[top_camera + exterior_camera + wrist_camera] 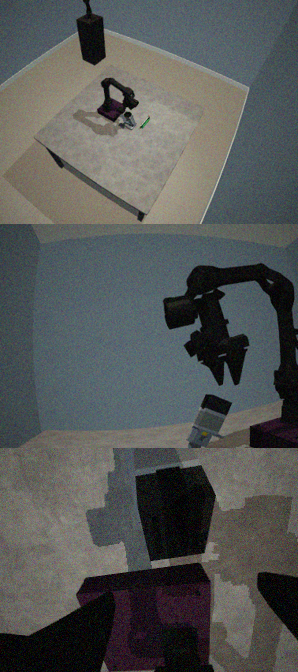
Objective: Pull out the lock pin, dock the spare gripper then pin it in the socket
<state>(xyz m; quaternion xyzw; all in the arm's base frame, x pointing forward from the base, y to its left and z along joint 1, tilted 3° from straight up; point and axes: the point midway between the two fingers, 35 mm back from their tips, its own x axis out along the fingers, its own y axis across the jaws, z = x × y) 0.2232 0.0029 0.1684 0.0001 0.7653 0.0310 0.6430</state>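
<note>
Now: the green bar 17 cm below my gripper tip, 17 cm ahead of it and 11 cm to the left of it. Round my gripper tip: spare gripper 7 cm below, 5 cm ahead; grey socket block 14 cm below, 7 cm ahead.
</note>
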